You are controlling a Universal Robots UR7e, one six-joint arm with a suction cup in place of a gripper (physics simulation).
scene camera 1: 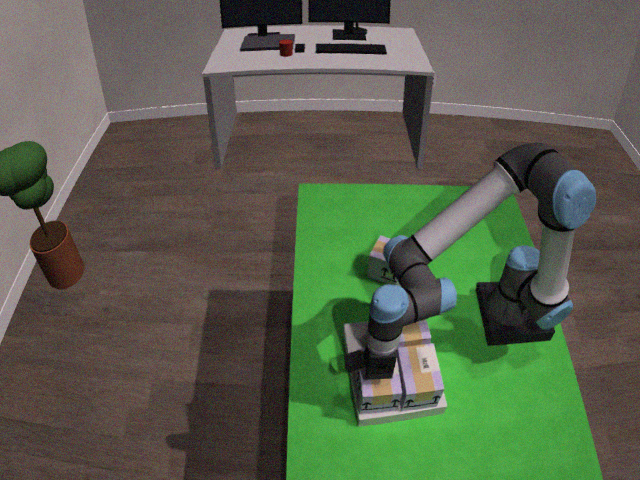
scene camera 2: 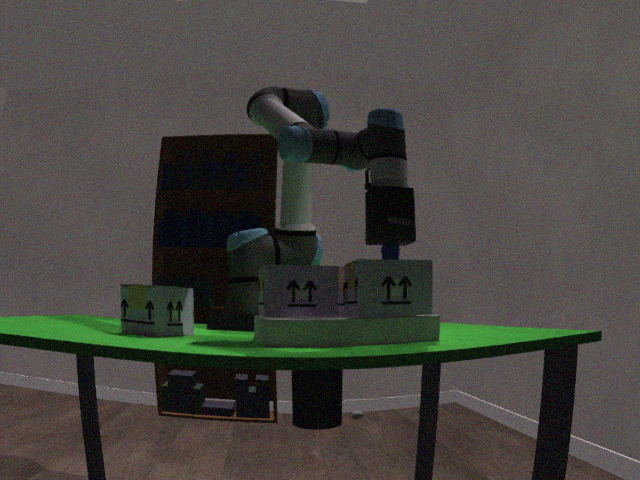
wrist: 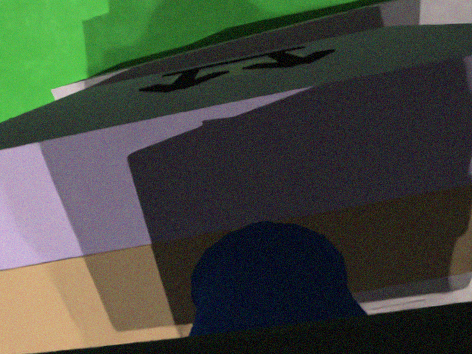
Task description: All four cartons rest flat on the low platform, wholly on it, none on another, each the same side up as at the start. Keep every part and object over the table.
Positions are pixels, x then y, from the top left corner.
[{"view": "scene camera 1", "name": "low platform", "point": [367, 419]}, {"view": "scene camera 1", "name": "carton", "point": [378, 269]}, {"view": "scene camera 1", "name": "carton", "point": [375, 395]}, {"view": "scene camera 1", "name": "carton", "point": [422, 386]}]
